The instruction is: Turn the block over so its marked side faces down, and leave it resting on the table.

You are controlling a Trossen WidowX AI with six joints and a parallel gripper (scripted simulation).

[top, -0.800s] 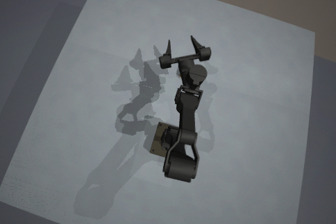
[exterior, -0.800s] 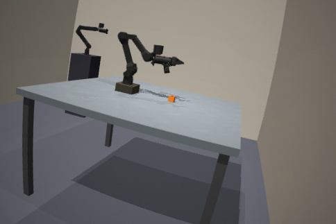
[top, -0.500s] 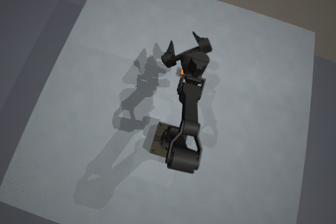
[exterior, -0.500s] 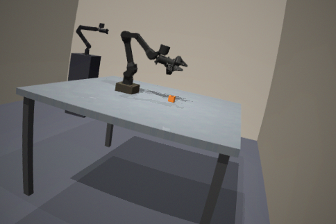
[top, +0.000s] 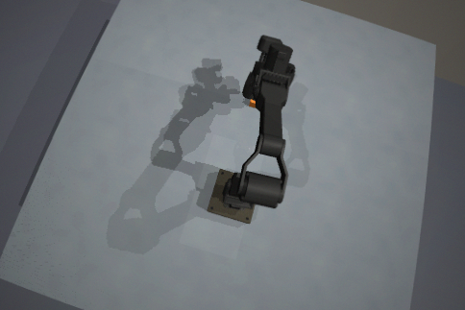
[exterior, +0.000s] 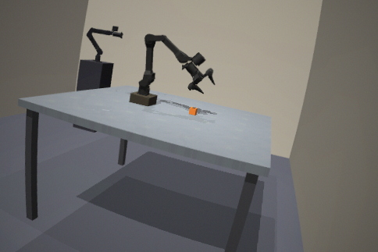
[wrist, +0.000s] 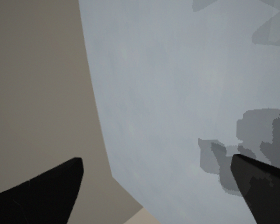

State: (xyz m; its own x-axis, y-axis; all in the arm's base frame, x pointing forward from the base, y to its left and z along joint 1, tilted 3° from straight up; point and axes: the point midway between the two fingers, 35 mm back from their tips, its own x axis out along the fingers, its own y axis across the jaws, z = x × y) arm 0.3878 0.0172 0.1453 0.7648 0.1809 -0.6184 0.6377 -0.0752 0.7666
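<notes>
My gripper tip is now 140 mm above the orange block, 70 mm past it and 30 mm to the left of it.
</notes>
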